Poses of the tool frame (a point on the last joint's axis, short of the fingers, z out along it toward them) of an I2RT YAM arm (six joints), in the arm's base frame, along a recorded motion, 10 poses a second.
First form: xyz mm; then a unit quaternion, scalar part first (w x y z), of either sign.
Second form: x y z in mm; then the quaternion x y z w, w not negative. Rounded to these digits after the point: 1 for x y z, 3 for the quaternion.
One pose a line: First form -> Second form
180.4, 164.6, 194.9, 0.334, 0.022, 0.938, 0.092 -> 180.4, 164.6, 194.9, 0.022, 0.938, 0.092, 0.334
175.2, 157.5, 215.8, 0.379, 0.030, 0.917, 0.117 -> 175.2, 157.5, 215.8, 0.030, 0.917, 0.117, 0.379
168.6, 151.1, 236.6, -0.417, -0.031, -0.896, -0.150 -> 168.6, 151.1, 236.6, 0.031, 0.896, 0.150, 0.417
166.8, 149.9, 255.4, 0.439, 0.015, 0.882, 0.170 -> 166.8, 149.9, 255.4, 0.015, 0.882, 0.170, 0.439
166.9, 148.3, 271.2, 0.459, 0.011, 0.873, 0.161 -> 166.9, 148.3, 271.2, 0.011, 0.873, 0.161, 0.459
